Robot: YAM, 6 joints.
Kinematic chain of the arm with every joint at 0, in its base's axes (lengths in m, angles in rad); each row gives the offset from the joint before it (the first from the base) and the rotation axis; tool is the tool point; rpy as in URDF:
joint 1: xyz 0 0 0.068 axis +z
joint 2: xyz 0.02 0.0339 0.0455 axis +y
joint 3: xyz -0.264 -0.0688 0 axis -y
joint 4: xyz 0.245 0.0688 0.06 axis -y
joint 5: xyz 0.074 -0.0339 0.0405 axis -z
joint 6: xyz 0.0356 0 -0.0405 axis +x
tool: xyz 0 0 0 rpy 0 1.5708 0
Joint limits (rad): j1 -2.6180..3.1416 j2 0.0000..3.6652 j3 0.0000..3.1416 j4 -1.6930..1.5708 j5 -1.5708..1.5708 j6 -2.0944..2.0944
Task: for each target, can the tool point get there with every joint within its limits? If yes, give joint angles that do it. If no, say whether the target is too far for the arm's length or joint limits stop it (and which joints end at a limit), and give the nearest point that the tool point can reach.
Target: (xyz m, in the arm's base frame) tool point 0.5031 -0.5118 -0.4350
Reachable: no: too far | nearest point 0.3640 -0.3703 -0.2588 | short by 0.265 m
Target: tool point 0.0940 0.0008 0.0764
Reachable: yes | joints -0.1170 2.0476 0.4628 -1.3139 -0.3365 -0.4792
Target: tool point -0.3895 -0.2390 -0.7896
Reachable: no: too far | nearest point -0.2924 -0.1794 -0.3678 | short by 0.437 m
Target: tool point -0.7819 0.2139 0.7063
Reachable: no: too far | nearest point -0.5023 0.1374 0.4889 | short by 0.362 m
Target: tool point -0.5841 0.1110 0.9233
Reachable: no: too far | nearest point -0.3754 0.0713 0.6239 | short by 0.367 m
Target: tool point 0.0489 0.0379 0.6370
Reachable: yes | joints 1.2353 1.0622 1.8051 0.5850 1.2425 -1.6246
